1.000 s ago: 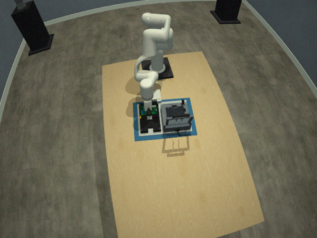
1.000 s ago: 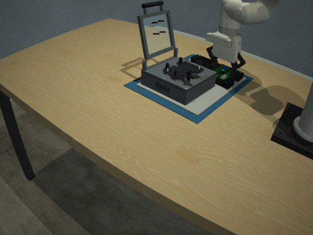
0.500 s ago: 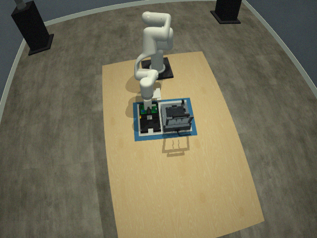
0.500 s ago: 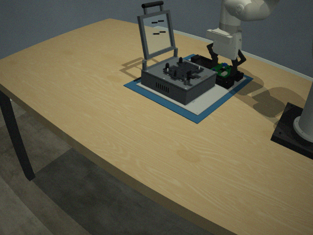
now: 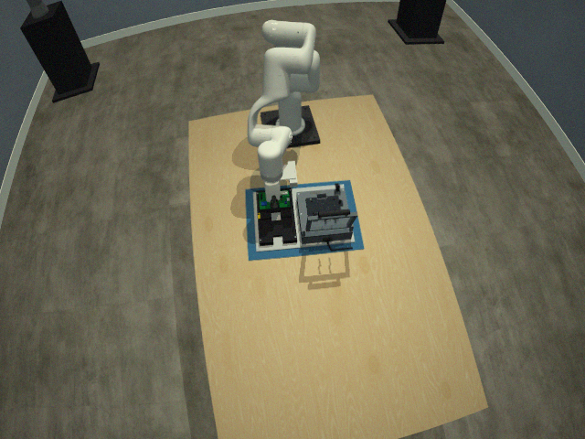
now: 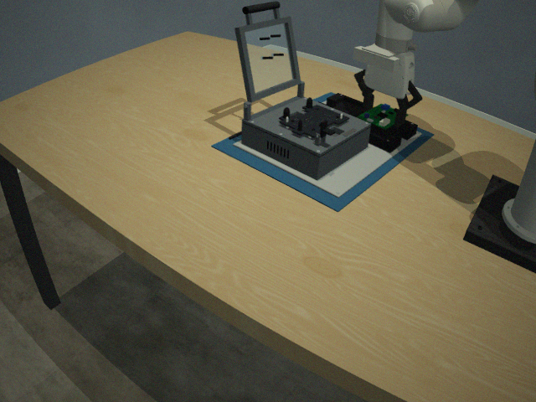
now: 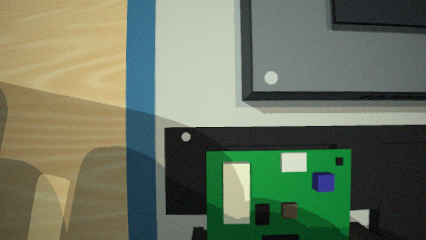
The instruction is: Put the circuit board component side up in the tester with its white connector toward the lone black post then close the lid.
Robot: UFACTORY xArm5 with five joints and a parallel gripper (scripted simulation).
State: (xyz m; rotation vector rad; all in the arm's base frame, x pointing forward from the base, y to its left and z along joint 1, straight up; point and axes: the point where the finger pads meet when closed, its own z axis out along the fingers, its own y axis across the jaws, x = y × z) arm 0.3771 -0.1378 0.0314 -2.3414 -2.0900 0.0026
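My hand is 170 mm to the right of the black nest, 90 mm short of it and 20 mm below it. From my hand the other things lie so: green circuit board: right at my hand; then clear lid: 200 mm ahead, 150 mm to the left, 130 mm above.
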